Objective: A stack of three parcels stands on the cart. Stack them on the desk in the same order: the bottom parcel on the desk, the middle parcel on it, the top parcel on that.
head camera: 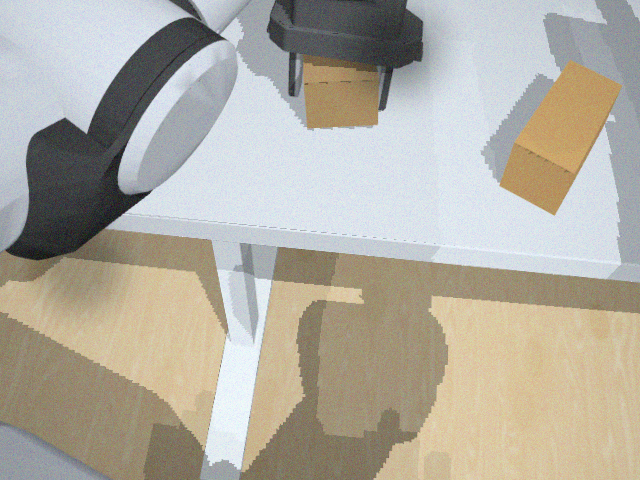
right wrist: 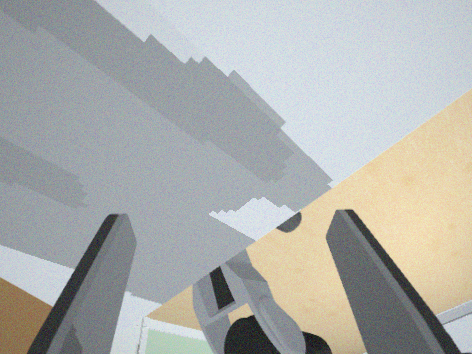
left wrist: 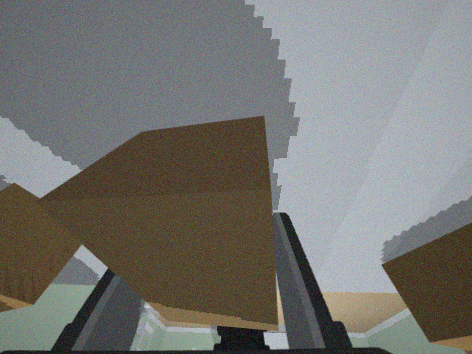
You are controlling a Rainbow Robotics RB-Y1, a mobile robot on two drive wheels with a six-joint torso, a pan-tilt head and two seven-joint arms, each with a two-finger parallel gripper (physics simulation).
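Places are measured from the robot's base along level axes (x back, y right, z up), in metres.
Pixels of known places: left gripper, fingertip midpoint: (head camera: 337,96); right gripper, fingertip midpoint: (right wrist: 234,226).
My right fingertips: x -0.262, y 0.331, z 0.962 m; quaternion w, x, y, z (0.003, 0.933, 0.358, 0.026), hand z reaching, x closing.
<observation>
Ahead of a thing's pixels: the offset from my right fingertips to its top centre. "*": to the spot under its first point. Level surfaces: height alone.
My left gripper (head camera: 337,102) (left wrist: 217,222) is shut on an orange-brown parcel @[dx -0.129, dy -0.337, dz +0.047 m] (head camera: 341,104) (left wrist: 200,235) over the white table top @[dz -0.010 m] (head camera: 320,175); whether the parcel touches the top is unclear. In the head view a second parcel @[dx -0.083, dy -0.143, dz +0.042 m] (head camera: 566,121) lies turned at an angle on the top at the right. In the left wrist view, other parcels show at the left edge @[* dx -0.110, dy -0.453, dz +0.016 m] (left wrist: 25,245) and the right edge @[* dx -0.061, dy -0.185, dz +0.015 m] (left wrist: 435,285). My right gripper (right wrist: 234,226) is open and empty above a white surface @[dz -0.010 m] (right wrist: 390,65); part of a parcel (right wrist: 17,315) shows at its lower left. Which parcel is which in the order is unclear.
The table top's near edge (head camera: 330,238) crosses the head view, with a white leg (head camera: 232,392) below it and wooden floor @[dz -0.960 m] (head camera: 522,382). A grey and black robot part @[* dx +0.344, dy -0.245, dz -0.137 m] (right wrist: 265,305) shows below the right fingers. My left arm (head camera: 67,175) covers the head view's upper left.
</observation>
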